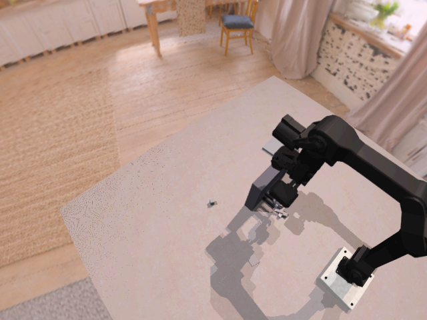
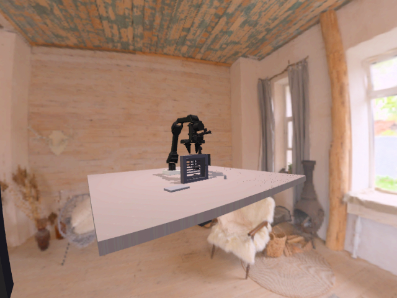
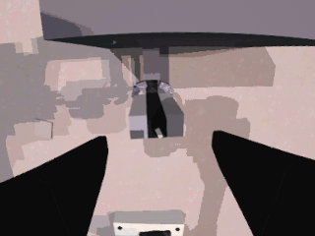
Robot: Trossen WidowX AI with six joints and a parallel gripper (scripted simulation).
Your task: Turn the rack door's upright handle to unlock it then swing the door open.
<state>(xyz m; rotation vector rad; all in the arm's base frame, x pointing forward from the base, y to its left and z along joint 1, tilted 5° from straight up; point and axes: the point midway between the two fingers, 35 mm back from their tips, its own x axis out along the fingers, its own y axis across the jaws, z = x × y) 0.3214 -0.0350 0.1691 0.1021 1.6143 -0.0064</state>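
Right now the grey upright handle is 10 mm behind my gripper tip and 80 mm below it. Also, from my gripper tip: small tile: 50 mm behind, 190 mm to the left, 180 mm below; small grey cube: 190 mm ahead, 130 mm to the left, 170 mm below.
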